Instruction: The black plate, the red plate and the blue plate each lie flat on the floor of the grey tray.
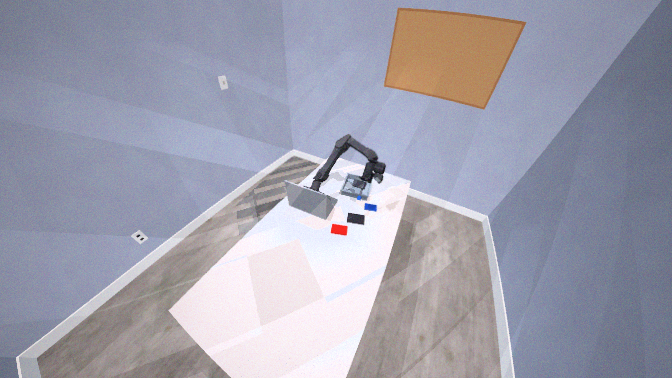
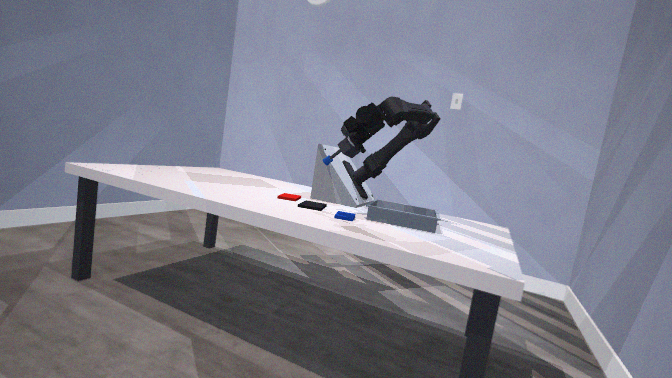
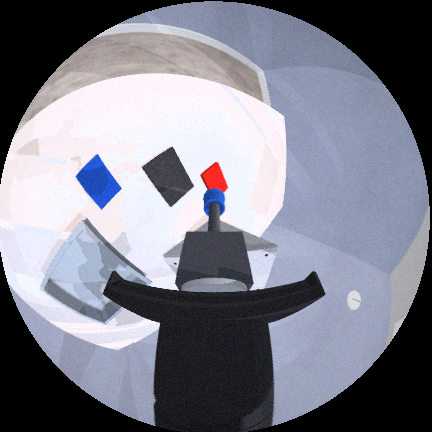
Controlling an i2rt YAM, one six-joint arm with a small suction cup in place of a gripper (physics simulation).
Labels:
The suction cup point(image 3: 213, 194) is 15 cm from the lens. A blue plate point(image 3: 95, 178) is 28 cm from the lens. A grey tray point(image 3: 76, 277) is 39 cm from the lens. A black plate point(image 3: 166, 172) is 30 cm from the lens. The marked spots on the blue plate and the grey tray are 25 cm apart.

